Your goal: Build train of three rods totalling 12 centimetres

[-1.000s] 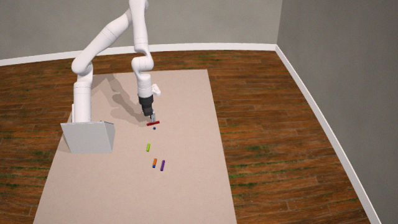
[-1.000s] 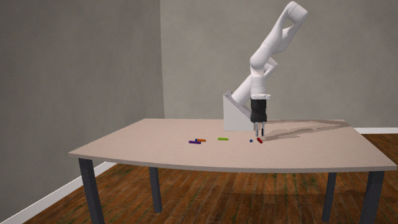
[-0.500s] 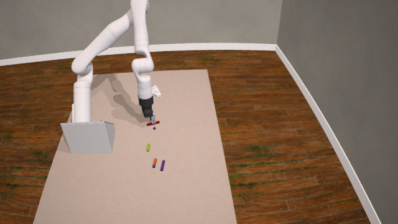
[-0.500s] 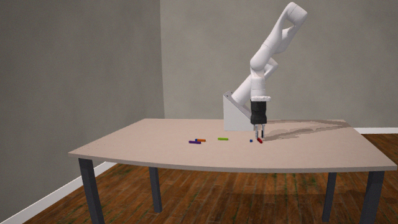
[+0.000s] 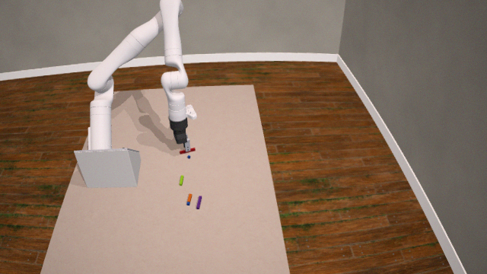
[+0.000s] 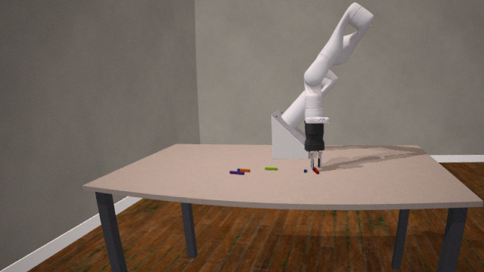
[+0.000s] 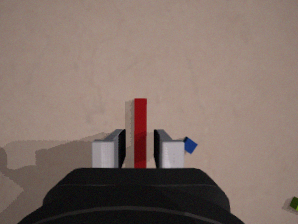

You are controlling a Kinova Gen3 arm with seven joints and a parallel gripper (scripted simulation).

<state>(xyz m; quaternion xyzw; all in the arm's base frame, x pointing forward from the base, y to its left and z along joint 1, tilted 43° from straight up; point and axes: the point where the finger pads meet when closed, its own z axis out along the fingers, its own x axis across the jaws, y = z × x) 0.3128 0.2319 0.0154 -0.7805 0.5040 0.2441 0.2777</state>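
The red rod is 30 mm below my hand. From my hand the other things lie so: orange rod (280 mm to the right, 40 mm ahead, 30 mm below); purple rod (300 mm to the right, 80 mm ahead, 30 mm below); lime rod (180 mm to the right, 30 mm below).
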